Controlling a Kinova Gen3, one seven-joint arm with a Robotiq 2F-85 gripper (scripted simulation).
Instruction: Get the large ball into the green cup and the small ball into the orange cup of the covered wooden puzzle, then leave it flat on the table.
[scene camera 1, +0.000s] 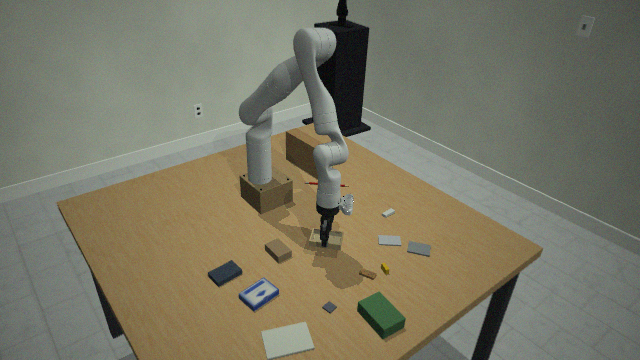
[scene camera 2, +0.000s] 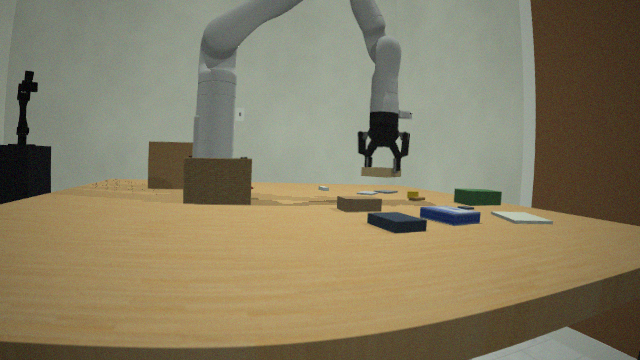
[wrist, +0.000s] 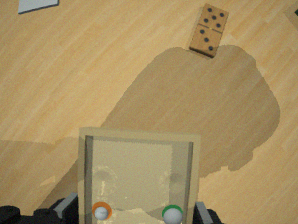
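Dark blue block (scene camera 2: 395, 222), 0.54 m from the lens. My gripper (scene camera 2: 381, 172), 0.92 m from the lens.
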